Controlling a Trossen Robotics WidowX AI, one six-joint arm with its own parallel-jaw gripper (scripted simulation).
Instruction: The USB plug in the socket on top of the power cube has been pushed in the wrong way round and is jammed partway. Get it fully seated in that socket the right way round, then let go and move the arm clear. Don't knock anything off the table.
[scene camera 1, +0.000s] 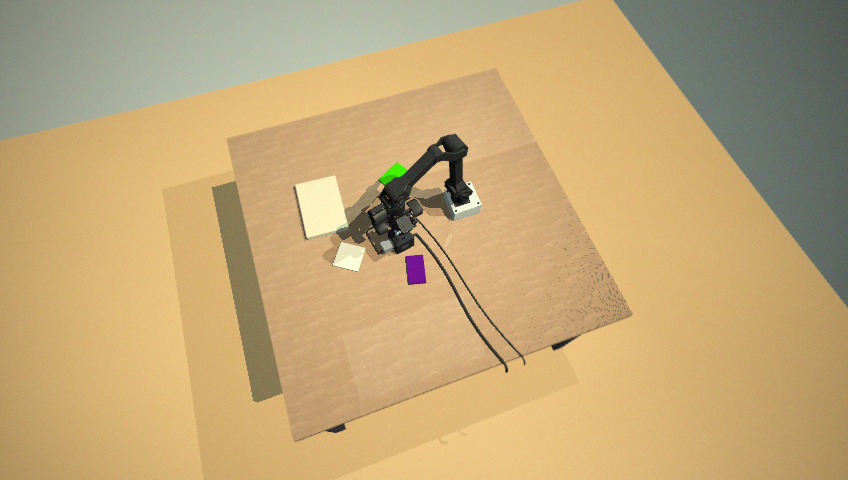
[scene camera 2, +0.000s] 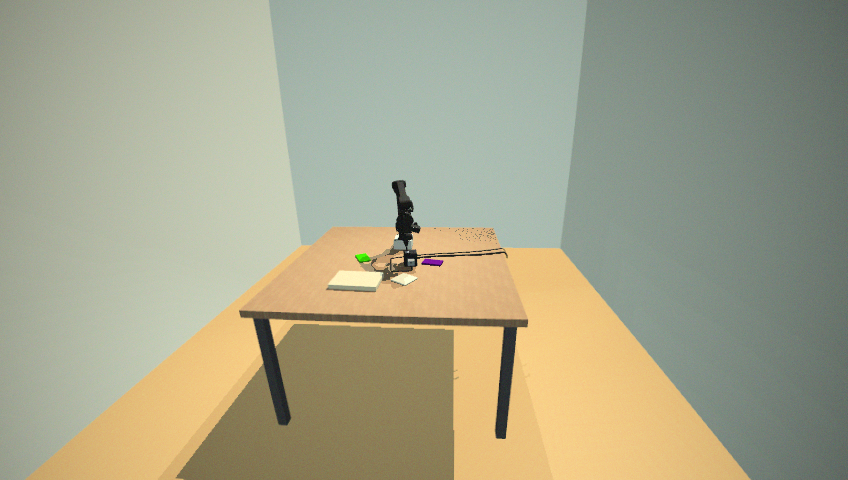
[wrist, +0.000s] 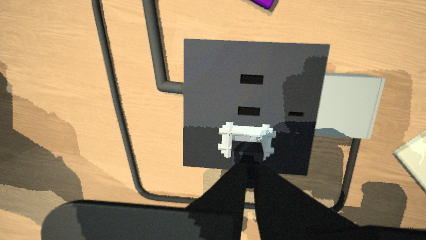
Scene:
My gripper (scene camera 1: 398, 226) carries a dark USB plug (wrist: 245, 149).

